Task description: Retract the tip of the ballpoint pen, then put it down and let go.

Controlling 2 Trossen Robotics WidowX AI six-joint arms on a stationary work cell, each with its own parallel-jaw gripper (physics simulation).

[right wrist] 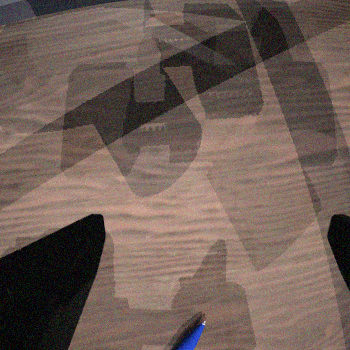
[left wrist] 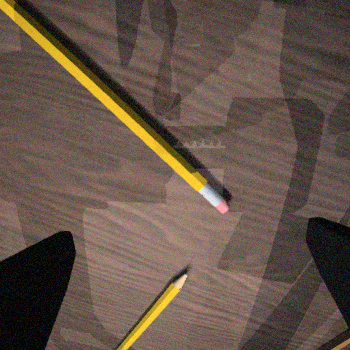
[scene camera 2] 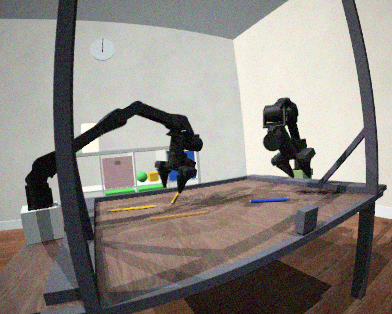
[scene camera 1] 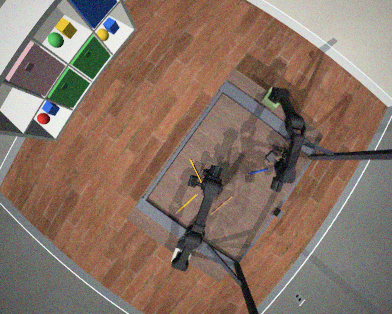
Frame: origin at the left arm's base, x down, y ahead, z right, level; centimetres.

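Seen in the pictures: left gripper, fingertip midpoint: (left wrist: 191, 237) (scene camera 2: 171, 190); right gripper, fingertip midpoint: (right wrist: 219, 227) (scene camera 2: 301, 177) (scene camera 1: 279, 161); left arm's base, link origin: (scene camera 2: 40, 206) (scene camera 1: 181, 257); right arm's base, link origin: (scene camera 2: 300, 169) (scene camera 1: 274, 97).
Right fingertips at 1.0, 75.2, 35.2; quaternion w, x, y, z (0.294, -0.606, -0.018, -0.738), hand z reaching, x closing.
Note:
Offsets run from my right fingertips to a thing's middle, as dx, dy, dz.
The ballpoint pen, taken to be the blue one {+6.8, -9.7, -8.2} (scene camera 1: 258, 171) (scene camera 2: 269, 200) (right wrist: 191, 339), lies flat on the table; its pale tip end shows at the bottom of the right wrist view, and the rest runs out of that view. My right gripper (scene camera 1: 272, 156) (scene camera 2: 297, 172) (right wrist: 219, 227) is open and empty, above the table, with the pen's tip end low between its fingers in the right wrist view. My left gripper (scene camera 1: 204, 177) (scene camera 2: 173, 186) (left wrist: 191, 237) is open and empty above two yellow pencils. Whether the tip is out is too small to tell.
One yellow pencil {+6.8, -24.0, -44.0} (scene camera 1: 195, 170) (scene camera 2: 175, 198) (left wrist: 115, 107) lies under my left gripper, another {+6.8, -43.9, -43.2} (scene camera 1: 187, 203) (scene camera 2: 132, 208) (left wrist: 150, 316) near it. A thin orange-brown stick {+6.8, -37.8, -22.7} (scene camera 1: 221, 205) (scene camera 2: 179, 215) lies nearby. Raised grey edging (scene camera 1: 185, 145) borders the table, with frame posts (scene camera 2: 65, 100) beside it.

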